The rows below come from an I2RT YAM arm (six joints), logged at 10 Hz.
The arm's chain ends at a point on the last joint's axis. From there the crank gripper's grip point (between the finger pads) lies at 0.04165 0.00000 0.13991 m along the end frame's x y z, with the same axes.
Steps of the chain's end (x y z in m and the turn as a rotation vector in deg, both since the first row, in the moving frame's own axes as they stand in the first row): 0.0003 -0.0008 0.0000 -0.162 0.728 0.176; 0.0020 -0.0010 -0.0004 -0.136 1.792 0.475; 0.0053 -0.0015 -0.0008 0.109 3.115 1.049; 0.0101 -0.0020 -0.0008 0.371 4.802 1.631; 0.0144 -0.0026 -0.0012 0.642 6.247 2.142; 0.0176 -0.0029 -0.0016 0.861 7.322 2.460
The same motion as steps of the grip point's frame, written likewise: 0.0021 -0.0003 -0.0005 -0.162 0.728 0.176; 0.0064 -0.0003 -0.0018 -0.136 1.792 0.475; 0.0128 -0.0009 -0.0033 0.109 3.115 1.049; 0.0217 -0.0015 -0.0048 0.371 4.802 1.631; 0.0294 -0.0023 -0.0066 0.642 6.247 2.142; 0.0351 -0.0028 -0.0080 0.861 7.322 2.460
